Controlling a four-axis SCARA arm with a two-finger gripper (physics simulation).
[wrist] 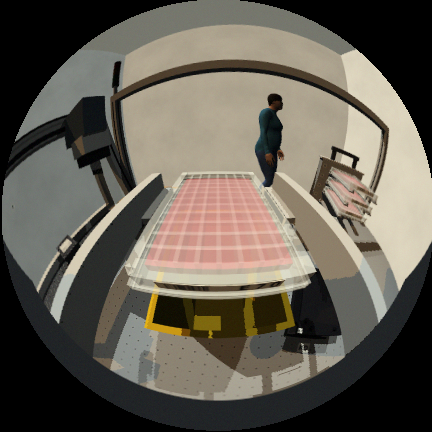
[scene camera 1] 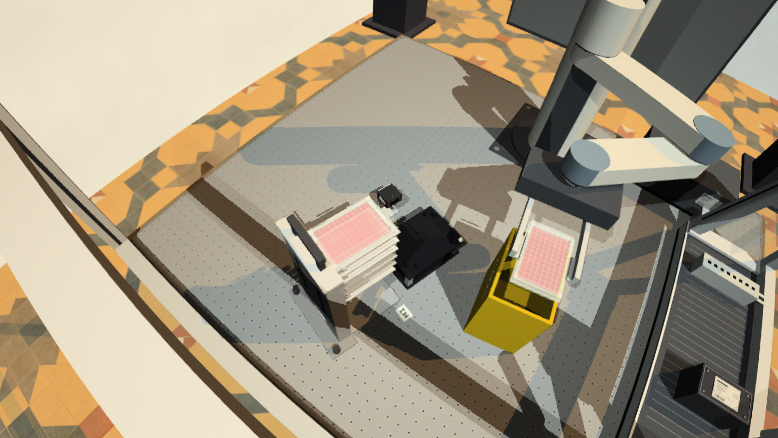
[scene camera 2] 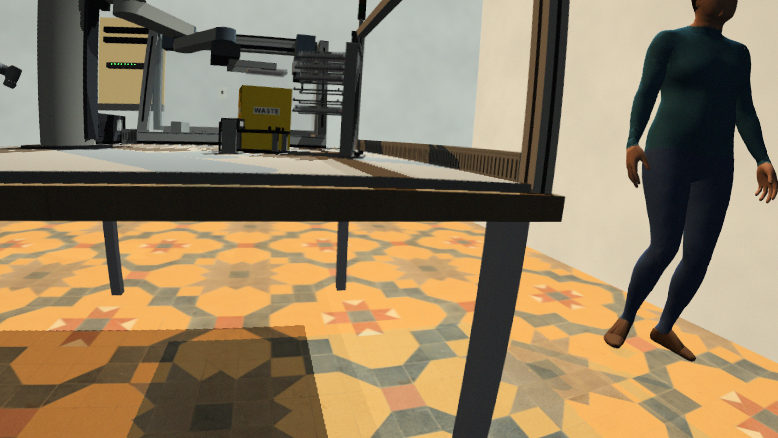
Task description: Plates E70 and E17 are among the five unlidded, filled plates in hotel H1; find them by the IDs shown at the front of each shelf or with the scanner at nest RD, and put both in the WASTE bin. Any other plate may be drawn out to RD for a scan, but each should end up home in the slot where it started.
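Frame: origin at the arm's base, x ahead, y left, z up, level; centimetres.
Where they show: gripper, fingertip midpoint: (wrist: pixel 217 180) (scene camera 1: pixel 543 267) (scene camera 2: pixel 273 69); arm's base, origin of the base link: (scene camera 1: pixel 548 148).
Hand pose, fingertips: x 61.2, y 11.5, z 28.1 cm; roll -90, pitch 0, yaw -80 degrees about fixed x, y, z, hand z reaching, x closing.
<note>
Each offset is from my fingertips to the centre of the thing. "spot": to the spot under its first point.
My gripper (scene camera 1: pixel 544 265) (wrist: pixel 217 180) is shut on a pink-filled, unlidded plate @(dx -2.3, dy -0.4, dz -1.0 cm) (scene camera 1: pixel 543 258) (scene camera 2: pixel 270 71) (wrist: pixel 217 225), held level above the yellow WASTE bin @(dx -2.4, dy -0.5, dz -16.8 cm) (scene camera 1: pixel 503 326) (scene camera 2: pixel 265 120) (wrist: pixel 210 332). The plate is above the bin's rim and overlaps part of its opening in scene camera 1. No ID on the held plate can be read. Hotel H1 @(dx +16.3, dy -30.5, dz -10.6 cm) (scene camera 1: pixel 333 288) (scene camera 2: pixel 349 103) (wrist: pixel 320 176) holds a stack of plates; the top plate @(dx +13.3, dy -28.6, dz -0.7 cm) (scene camera 1: pixel 353 233) is pink. The shelf IDs cannot be read. The black nest RD @(dx -3.7, dy -23.7, dz -23.3 cm) (scene camera 1: pixel 427 247) (wrist: pixel 317 310) bears no plate.
A small black device @(dx -8.7, dy -36.4, dz -22.6 cm) (scene camera 1: pixel 389 194) stands beside the nest, behind the hotel. The H1 label @(spot: dx +10.6, dy -17.8, dz -26.7 cm) (scene camera 1: pixel 403 312) lies on the perforated table. A frame post @(dx +41.2, dy -82.0, dz +0.9 cm) (scene camera 2: pixel 549 92) rises at the table edge. A person (scene camera 2: pixel 694 108) (wrist: pixel 270 132) stands outside the frame.
</note>
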